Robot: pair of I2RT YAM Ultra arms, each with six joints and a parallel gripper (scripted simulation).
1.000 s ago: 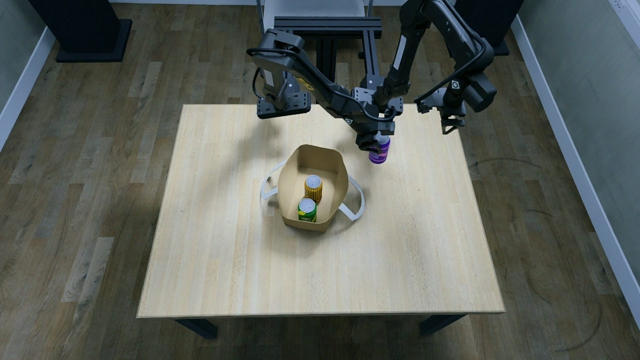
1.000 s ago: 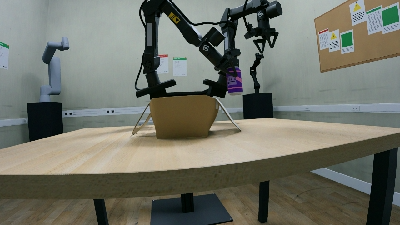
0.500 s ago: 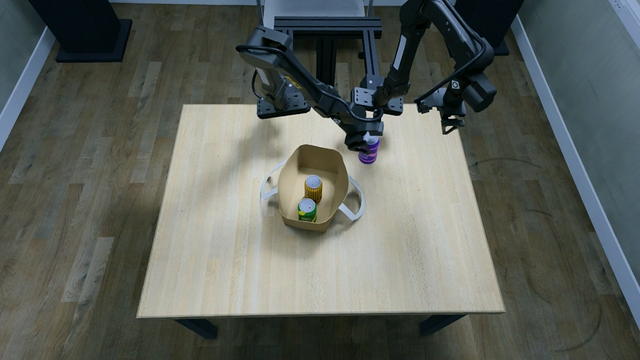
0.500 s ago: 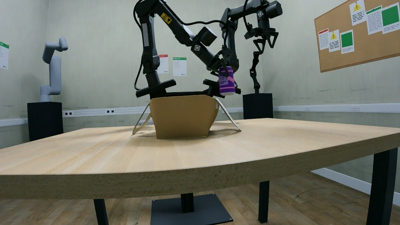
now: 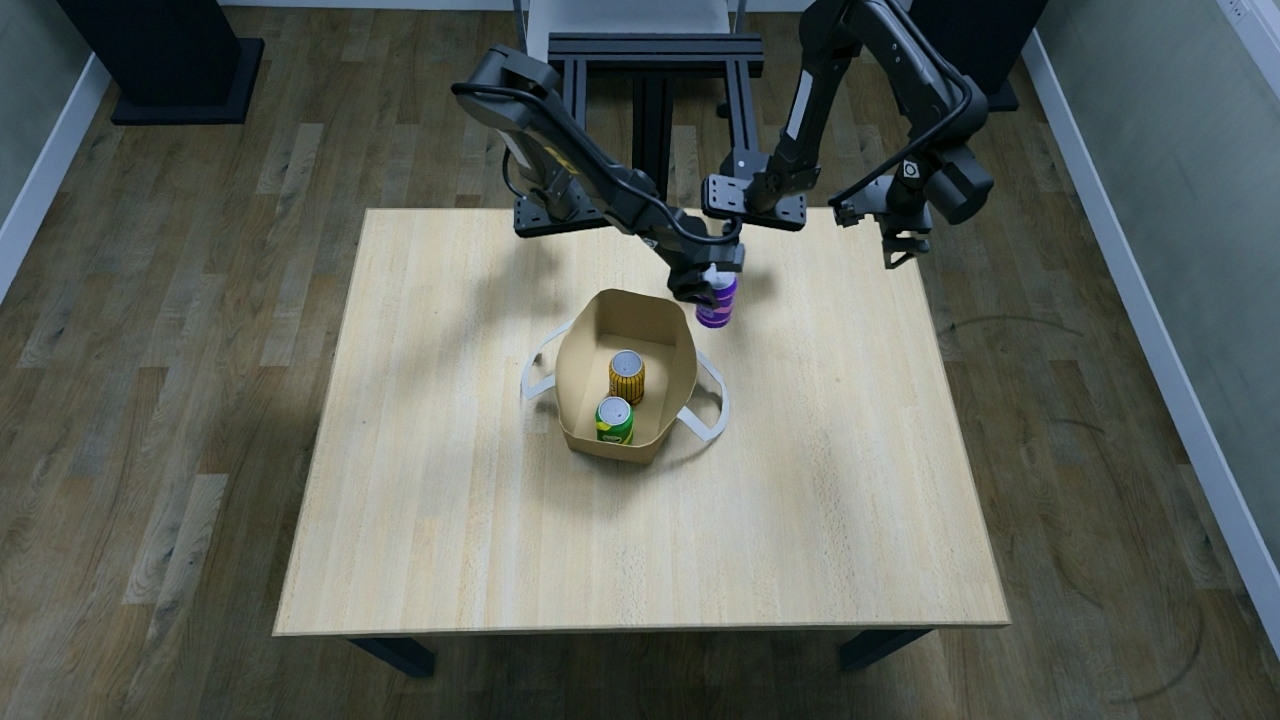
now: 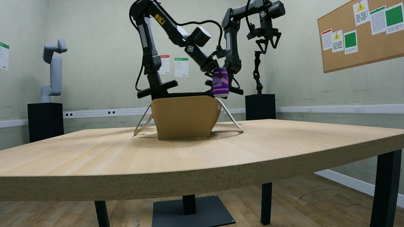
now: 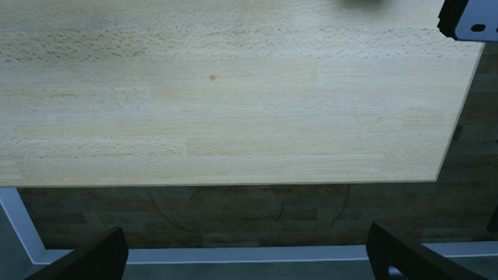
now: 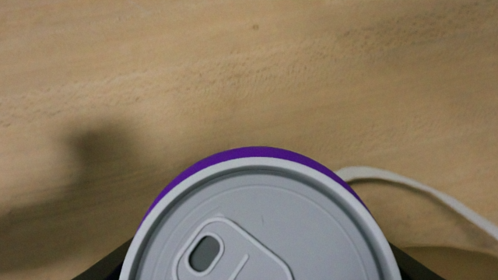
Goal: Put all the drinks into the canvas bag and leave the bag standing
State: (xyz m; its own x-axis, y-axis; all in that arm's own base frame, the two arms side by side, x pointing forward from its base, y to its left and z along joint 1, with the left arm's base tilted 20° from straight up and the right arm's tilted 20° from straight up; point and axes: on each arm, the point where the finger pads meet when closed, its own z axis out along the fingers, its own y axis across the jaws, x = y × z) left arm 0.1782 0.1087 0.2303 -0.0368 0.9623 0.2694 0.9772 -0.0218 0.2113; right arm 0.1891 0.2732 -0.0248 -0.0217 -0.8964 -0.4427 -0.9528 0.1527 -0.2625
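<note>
My right gripper is now 9 cm short of the striped can, 16 cm to the left of it and 15 cm above it. Round my right hand: purple can: 2 cm below; then green can: 18 cm ahead, 19 cm to the right, 15 cm below.
</note>
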